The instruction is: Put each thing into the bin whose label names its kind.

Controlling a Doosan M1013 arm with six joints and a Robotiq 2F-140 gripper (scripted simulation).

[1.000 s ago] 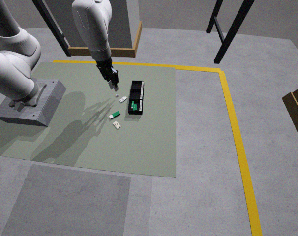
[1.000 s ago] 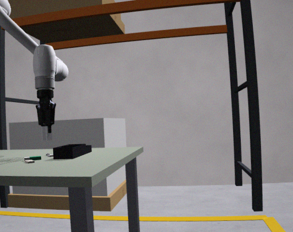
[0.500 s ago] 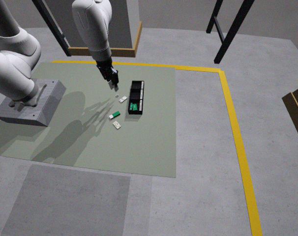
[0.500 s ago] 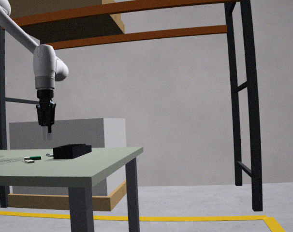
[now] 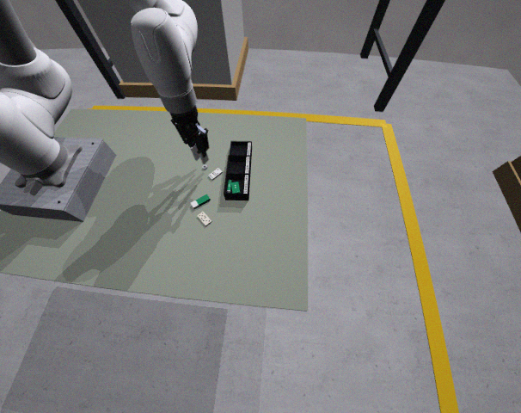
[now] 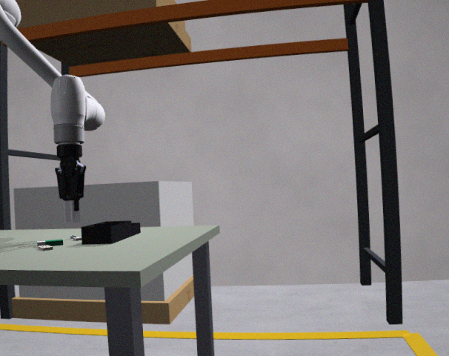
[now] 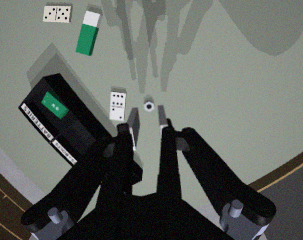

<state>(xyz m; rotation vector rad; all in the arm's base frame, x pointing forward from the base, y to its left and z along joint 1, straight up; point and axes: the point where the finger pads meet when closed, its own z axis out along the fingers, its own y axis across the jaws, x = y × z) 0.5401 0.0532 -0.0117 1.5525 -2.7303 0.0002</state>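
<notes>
My gripper is now 80 mm above the nut. The rest, counted from my hand: cylindrical battery: 100 mm ahead, 90 mm to the right, 70 mm below; then green battery: 130 mm ahead, 110 mm to the right, 70 mm below; then green-and-white stick: 160 mm to the right, 80 mm below.
</notes>
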